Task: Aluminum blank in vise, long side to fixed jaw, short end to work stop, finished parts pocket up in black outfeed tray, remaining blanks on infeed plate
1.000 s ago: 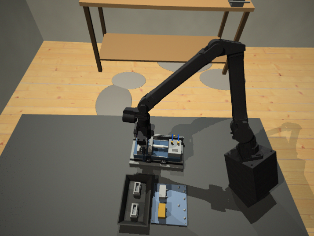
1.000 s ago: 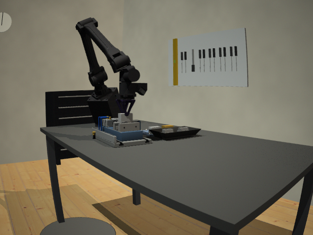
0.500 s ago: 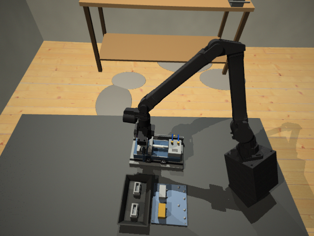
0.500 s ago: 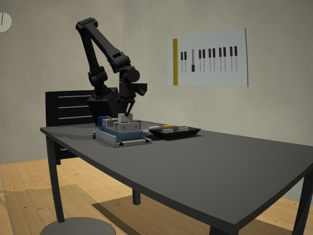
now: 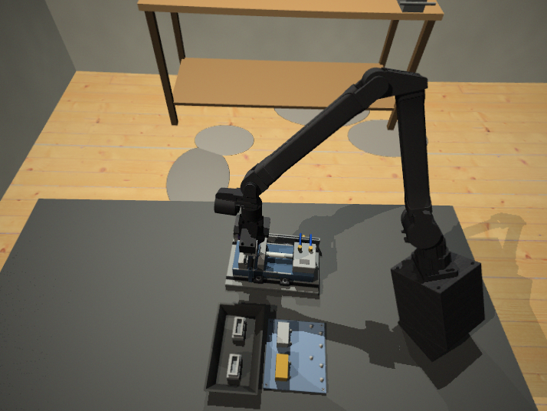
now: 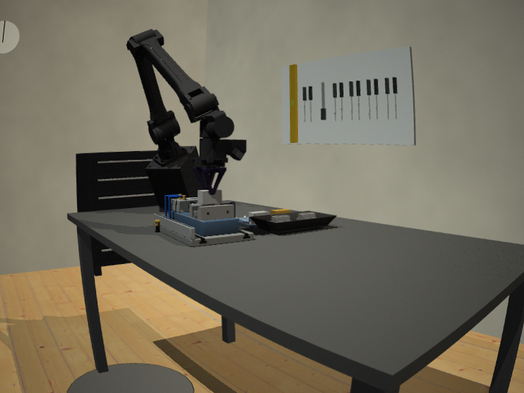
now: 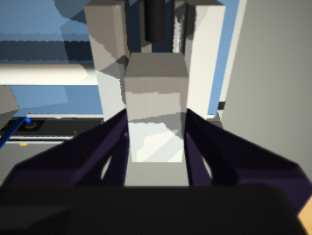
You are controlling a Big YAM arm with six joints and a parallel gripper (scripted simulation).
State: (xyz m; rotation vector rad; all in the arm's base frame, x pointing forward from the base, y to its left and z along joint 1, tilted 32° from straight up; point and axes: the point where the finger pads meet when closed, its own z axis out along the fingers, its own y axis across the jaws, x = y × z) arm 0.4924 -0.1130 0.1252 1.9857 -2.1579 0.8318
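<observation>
Right now my hand is 2 cm above the gray aluminum blank. Also, from my hand: moving jaw 3 cm behind, 1 cm to the left, 6 cm below; fixed jaw 3 cm ahead, 6 cm below; work stop rod 1 cm ahead, 5 cm to the left, 4 cm below.
</observation>
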